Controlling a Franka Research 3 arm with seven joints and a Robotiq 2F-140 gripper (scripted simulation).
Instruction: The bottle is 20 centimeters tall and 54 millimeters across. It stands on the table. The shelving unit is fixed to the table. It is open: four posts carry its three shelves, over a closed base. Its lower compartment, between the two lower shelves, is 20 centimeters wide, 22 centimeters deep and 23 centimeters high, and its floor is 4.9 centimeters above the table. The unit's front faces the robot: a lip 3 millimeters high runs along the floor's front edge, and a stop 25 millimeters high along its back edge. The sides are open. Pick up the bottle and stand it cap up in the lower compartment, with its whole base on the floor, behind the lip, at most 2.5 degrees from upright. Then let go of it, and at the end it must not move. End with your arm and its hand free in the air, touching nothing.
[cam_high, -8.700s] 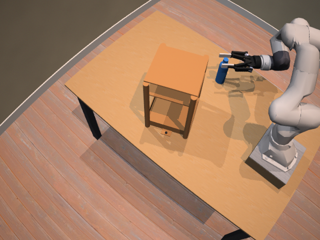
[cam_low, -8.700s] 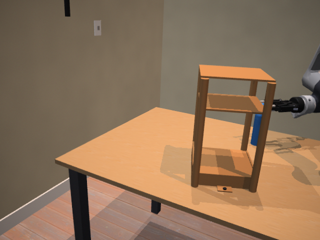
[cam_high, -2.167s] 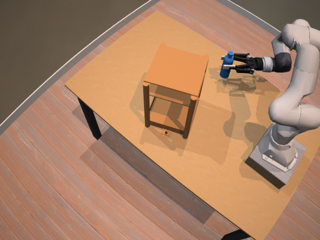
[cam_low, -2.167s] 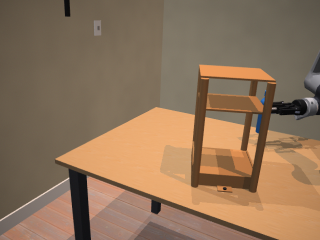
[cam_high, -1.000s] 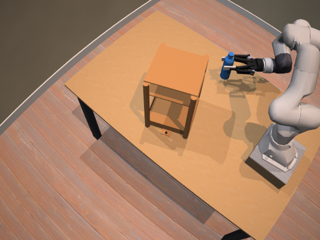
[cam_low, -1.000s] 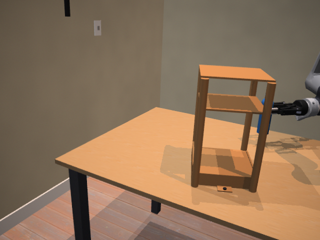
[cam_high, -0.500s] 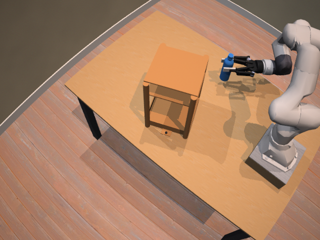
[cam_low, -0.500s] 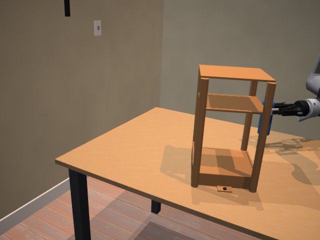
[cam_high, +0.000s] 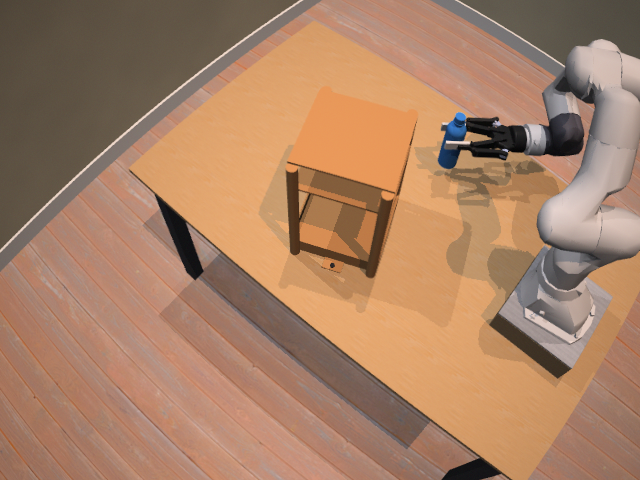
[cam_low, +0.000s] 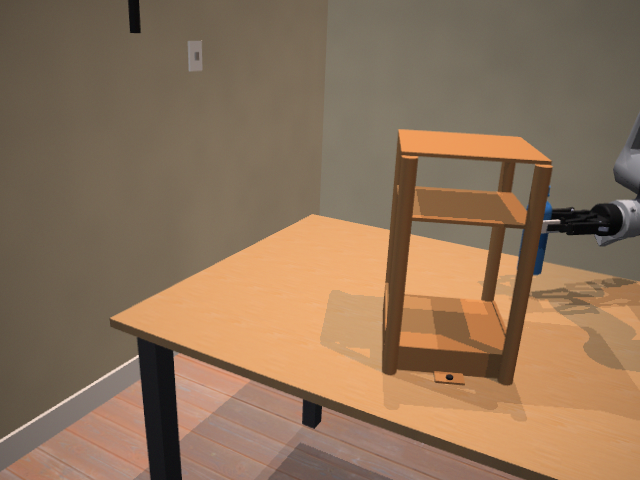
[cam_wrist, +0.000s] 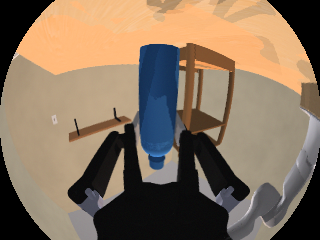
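Now: hand 8 cm short of the shelving unit, 32 cm to the right of it and 1 cm below it.
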